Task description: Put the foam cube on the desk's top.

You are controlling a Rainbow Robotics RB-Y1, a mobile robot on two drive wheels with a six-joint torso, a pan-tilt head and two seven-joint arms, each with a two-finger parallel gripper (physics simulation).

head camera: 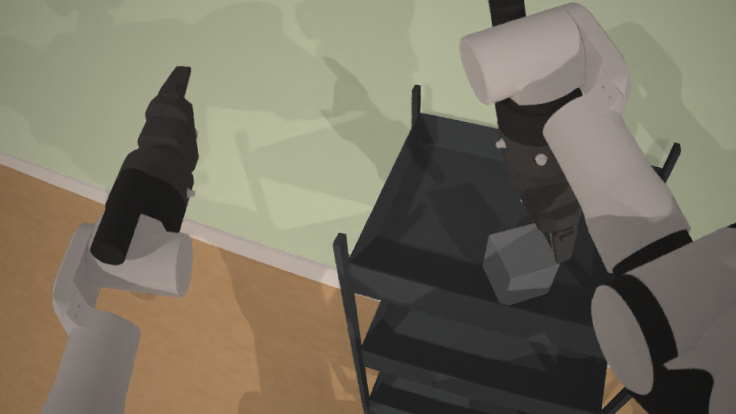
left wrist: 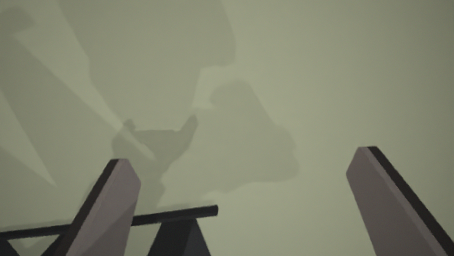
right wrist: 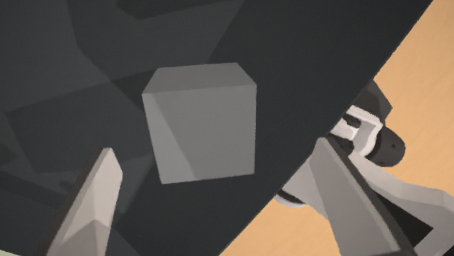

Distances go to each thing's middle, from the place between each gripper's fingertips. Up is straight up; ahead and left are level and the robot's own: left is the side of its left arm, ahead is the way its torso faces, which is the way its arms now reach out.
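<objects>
Grey foam cube (head camera: 519, 263): my right hand is 20 mm to the right of it and 80 mm above it.
Relative to my left hand, the grey foam cube is 43 cm to the right, 18 cm behind and 19 cm below.
</objects>
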